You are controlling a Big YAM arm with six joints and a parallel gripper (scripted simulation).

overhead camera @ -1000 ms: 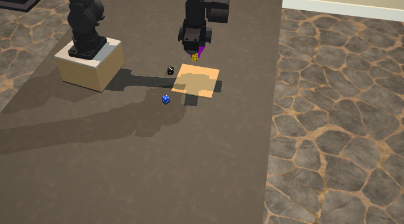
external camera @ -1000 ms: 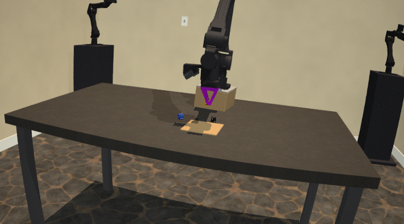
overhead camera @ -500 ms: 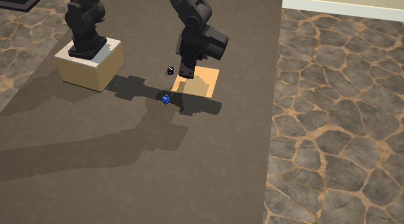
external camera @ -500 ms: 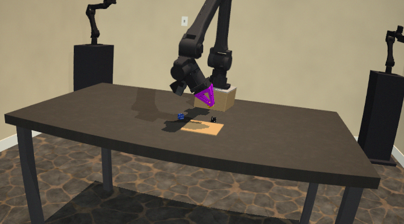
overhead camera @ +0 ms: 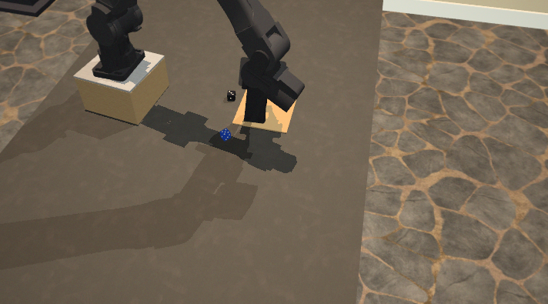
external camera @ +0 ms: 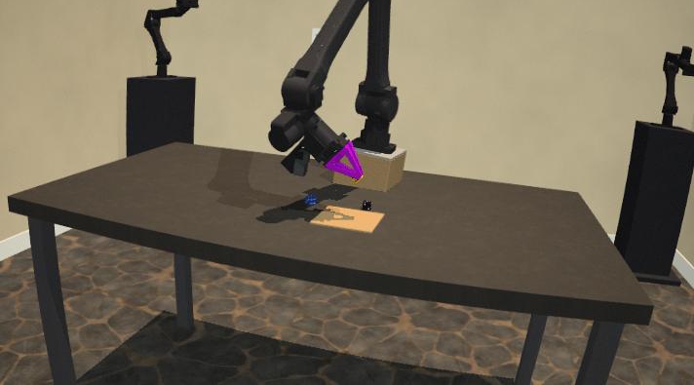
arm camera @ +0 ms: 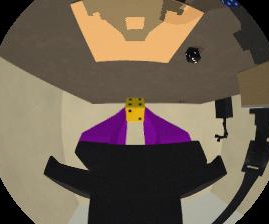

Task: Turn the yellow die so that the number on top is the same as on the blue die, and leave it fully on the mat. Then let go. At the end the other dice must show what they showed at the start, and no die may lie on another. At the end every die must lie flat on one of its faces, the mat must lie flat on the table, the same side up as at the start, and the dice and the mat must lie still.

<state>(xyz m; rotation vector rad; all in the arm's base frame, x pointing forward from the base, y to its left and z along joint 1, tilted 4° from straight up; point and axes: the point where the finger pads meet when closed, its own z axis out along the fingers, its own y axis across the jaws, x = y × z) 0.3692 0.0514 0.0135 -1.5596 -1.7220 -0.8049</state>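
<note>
Right now my hand is 10 mm to the left of the orange mat and 110 mm above it. Round my hand: blue die (70 mm behind, 130 mm to the right, 100 mm below); then black die (100 mm behind, 100 mm below); then yellow die (10 mm below).
</note>
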